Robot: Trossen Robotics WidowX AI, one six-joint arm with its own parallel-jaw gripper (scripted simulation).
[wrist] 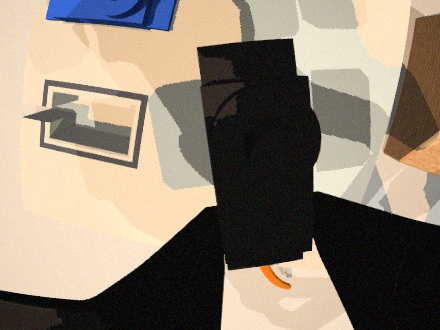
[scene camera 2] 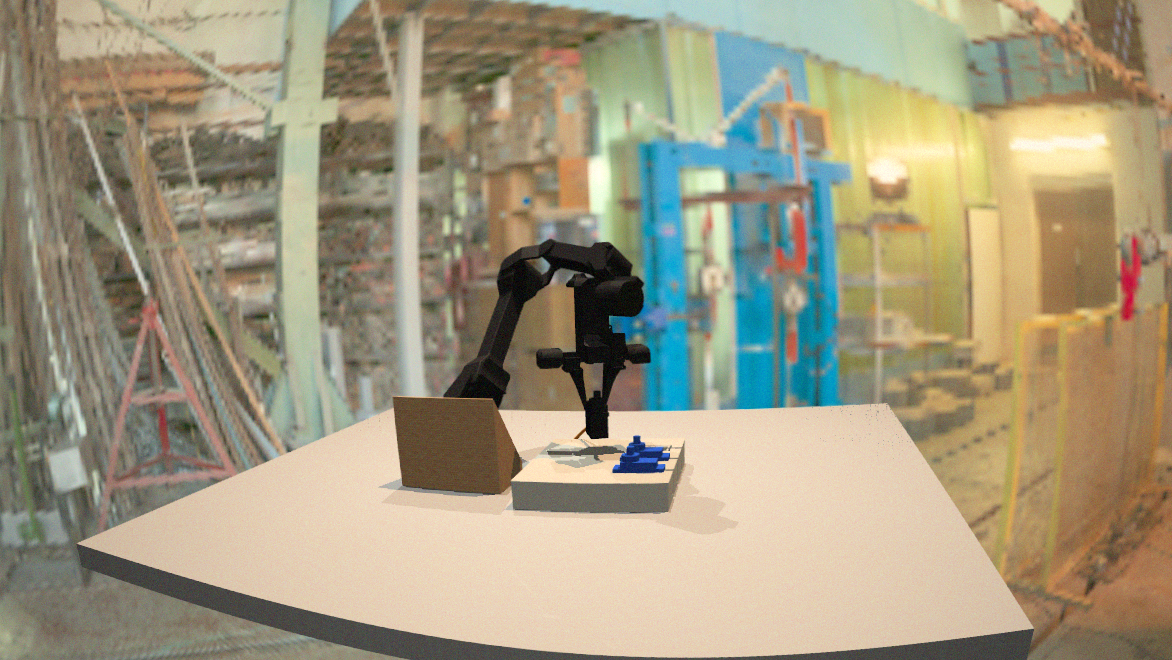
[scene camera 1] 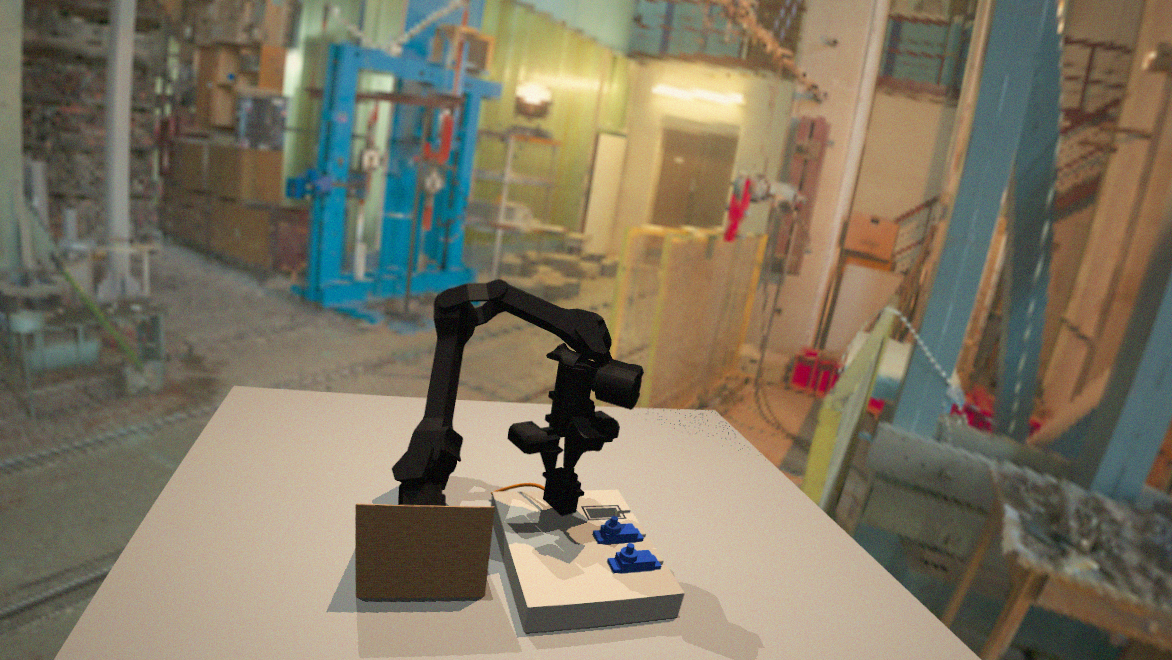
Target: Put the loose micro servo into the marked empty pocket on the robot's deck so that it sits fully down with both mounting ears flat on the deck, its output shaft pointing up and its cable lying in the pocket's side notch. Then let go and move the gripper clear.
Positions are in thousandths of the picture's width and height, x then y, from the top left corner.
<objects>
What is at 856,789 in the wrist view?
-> My gripper.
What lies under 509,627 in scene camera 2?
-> A micro servo.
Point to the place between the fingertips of my gripper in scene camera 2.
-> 507,616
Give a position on a deck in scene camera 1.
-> At 477,872
</objects>
